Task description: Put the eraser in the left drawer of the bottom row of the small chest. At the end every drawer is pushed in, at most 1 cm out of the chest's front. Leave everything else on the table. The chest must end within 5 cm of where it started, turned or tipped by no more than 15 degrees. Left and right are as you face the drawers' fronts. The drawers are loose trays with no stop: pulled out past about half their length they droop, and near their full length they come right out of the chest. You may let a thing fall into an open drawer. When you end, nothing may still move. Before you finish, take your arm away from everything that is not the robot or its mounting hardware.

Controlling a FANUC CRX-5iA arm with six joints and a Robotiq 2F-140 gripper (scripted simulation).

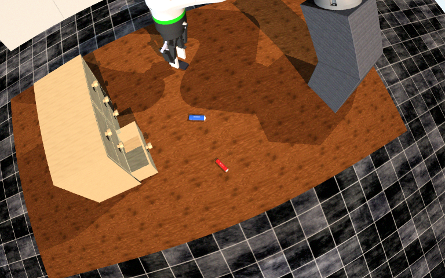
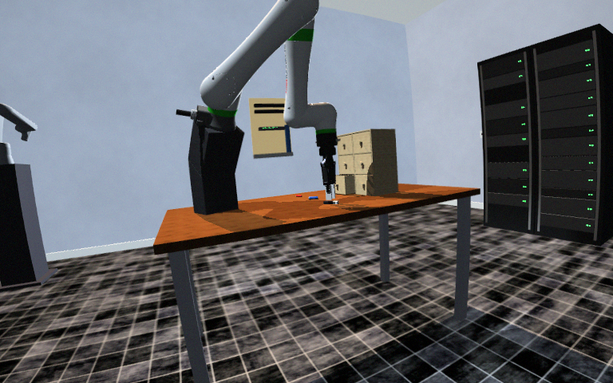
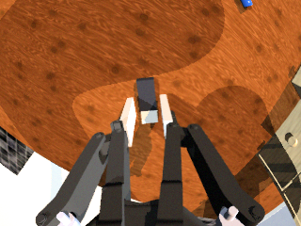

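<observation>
Right now my hand is 5 cm above the eraser. From my hand the other things lie so: red cylinder 37 cm to the left, 5 cm below, 1 cm ahead; blue item 21 cm to the left, 5 cm below, 2 cm ahead.
</observation>
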